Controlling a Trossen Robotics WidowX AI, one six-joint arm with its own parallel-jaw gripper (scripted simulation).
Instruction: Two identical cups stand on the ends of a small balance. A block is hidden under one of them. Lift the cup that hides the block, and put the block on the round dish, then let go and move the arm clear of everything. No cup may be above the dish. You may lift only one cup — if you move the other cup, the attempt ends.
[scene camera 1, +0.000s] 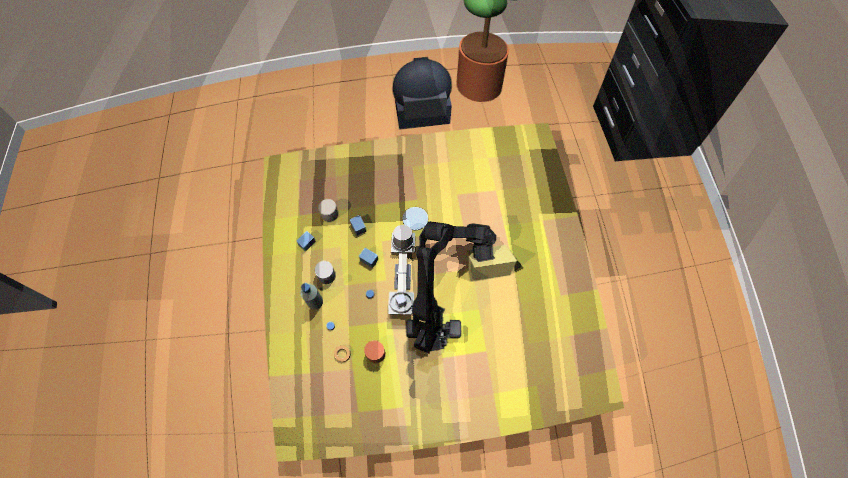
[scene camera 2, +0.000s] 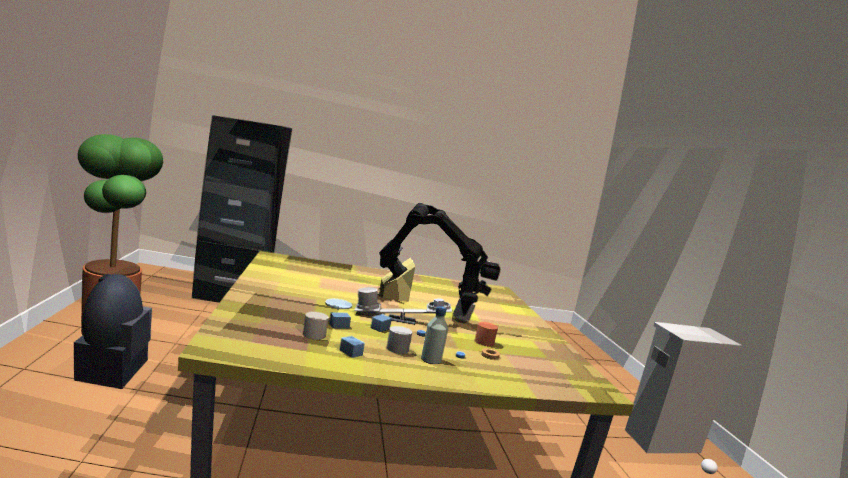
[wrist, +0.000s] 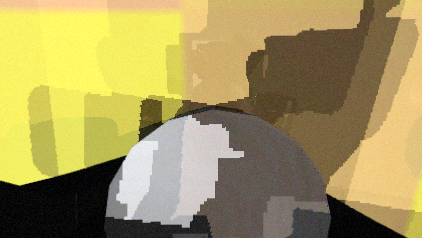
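There's a bottle (scene camera 2: 437, 329) here, but in the wrist view the bottle is out of frame. I can see a balance (scene camera 1: 393, 309) as well. And you'd find my gripper (scene camera 2: 463, 312) here too, with the wrist view giving me another look at the gripper (wrist: 215, 170).
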